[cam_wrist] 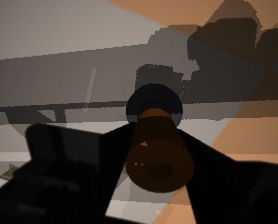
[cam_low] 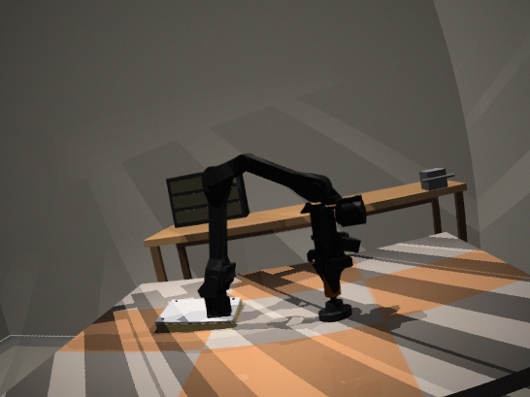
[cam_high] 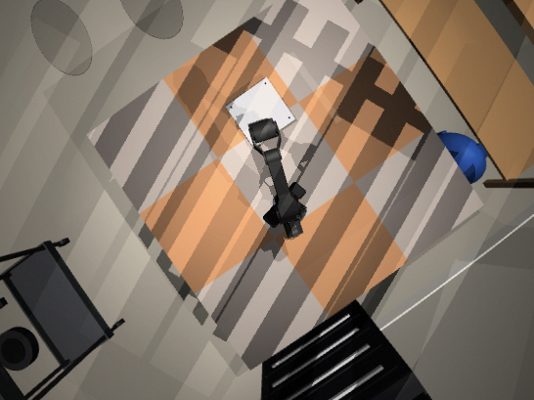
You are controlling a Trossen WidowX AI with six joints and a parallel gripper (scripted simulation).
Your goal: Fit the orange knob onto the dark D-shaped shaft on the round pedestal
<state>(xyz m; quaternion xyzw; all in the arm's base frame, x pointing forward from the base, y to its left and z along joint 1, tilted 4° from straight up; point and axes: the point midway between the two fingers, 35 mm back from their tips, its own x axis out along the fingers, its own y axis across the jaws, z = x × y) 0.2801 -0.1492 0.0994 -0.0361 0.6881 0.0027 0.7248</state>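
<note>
Now: gripper tip 20 mm below the orange knob. The rest, counted from my gripper tip: round dark pedestal 40 mm below.
</note>
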